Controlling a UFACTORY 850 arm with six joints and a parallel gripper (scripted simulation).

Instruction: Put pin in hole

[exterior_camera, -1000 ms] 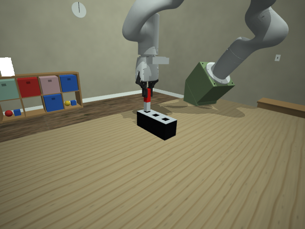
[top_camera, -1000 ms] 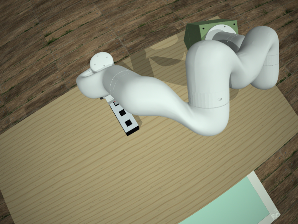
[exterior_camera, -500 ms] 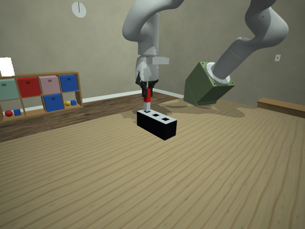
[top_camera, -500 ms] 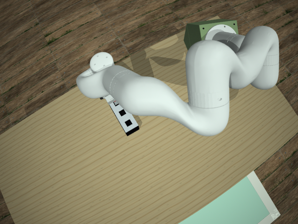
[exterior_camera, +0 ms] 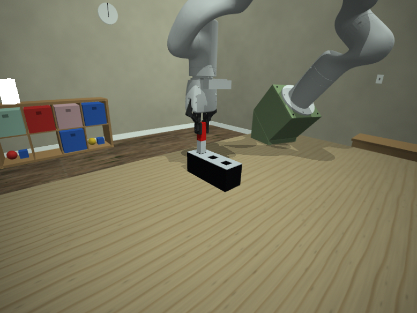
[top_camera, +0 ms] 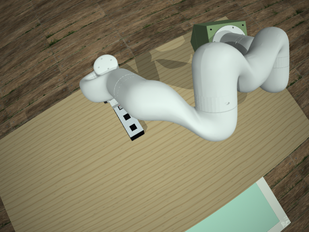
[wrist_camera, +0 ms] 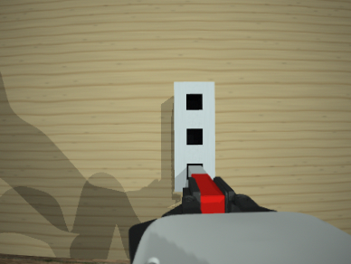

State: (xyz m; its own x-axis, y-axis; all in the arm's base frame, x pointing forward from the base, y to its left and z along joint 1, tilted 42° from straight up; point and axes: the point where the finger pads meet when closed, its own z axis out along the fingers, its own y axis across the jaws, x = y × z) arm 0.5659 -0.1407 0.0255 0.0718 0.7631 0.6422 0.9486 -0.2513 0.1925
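The pin lies 1 cm below my hand. Round my hand: block (6 cm to the left, 12 cm below).
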